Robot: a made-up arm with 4 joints. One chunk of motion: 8 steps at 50 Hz.
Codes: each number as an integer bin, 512 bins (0 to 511) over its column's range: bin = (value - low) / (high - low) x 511, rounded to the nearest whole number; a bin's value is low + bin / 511 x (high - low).
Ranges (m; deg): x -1.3..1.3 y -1.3..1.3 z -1.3..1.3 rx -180..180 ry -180..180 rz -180..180
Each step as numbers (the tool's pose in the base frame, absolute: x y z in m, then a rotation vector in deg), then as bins.
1 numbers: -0.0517 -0.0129 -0.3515 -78.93 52.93 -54.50
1 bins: 245 253 186 143 331 178
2 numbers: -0.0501 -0.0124 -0.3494 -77.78 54.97 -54.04
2 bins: 246 253 187 145 334 179
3 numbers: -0.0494 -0.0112 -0.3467 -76.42 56.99 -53.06
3 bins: 246 253 187 147 336 180
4 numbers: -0.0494 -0.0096 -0.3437 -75.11 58.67 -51.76
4 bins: 246 254 188 149 339 182
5 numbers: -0.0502 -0.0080 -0.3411 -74.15 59.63 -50.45
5 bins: 246 254 188 150 340 184
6 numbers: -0.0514 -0.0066 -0.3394 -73.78 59.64 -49.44
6 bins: 245 254 189 151 340 185
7 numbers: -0.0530 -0.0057 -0.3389 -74.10 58.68 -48.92
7 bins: 245 254 189 150 339 186
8 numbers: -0.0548 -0.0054 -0.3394 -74.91 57.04 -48.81
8 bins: 245 254 189 149 336 186
